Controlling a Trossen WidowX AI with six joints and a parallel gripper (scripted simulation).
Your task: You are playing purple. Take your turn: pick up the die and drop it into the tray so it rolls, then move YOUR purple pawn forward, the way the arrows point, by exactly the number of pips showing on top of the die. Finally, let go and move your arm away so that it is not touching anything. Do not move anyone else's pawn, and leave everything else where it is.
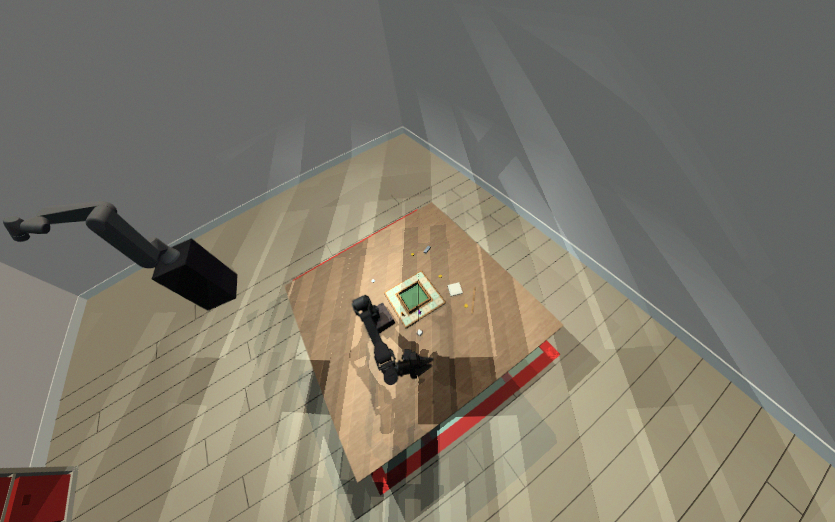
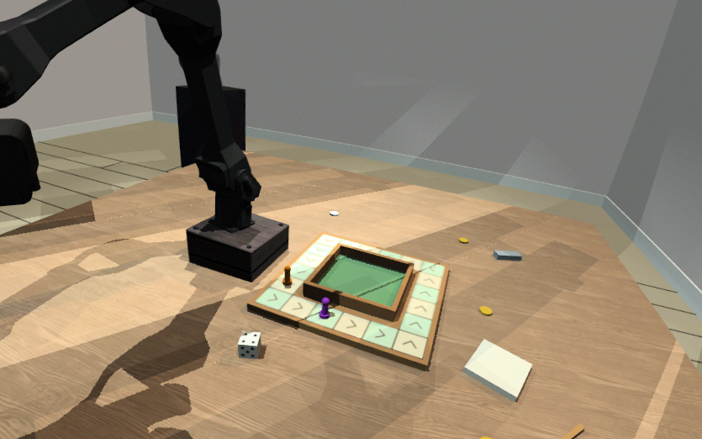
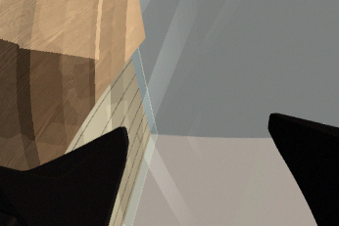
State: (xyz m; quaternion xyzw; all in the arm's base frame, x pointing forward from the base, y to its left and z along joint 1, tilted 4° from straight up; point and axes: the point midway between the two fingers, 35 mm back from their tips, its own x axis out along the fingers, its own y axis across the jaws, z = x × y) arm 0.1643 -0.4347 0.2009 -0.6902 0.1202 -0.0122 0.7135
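The white die lies 260 mm below my gripper tip and 250 mm to the left of it. Also, from my gripper tip: purple pawn (360 mm to the left, 250 mm below, 50 mm ahead); then green tray (470 mm to the left, 270 mm below, 60 mm ahead); then orange pawn (390 mm to the left, 250 mm below, 40 mm behind).
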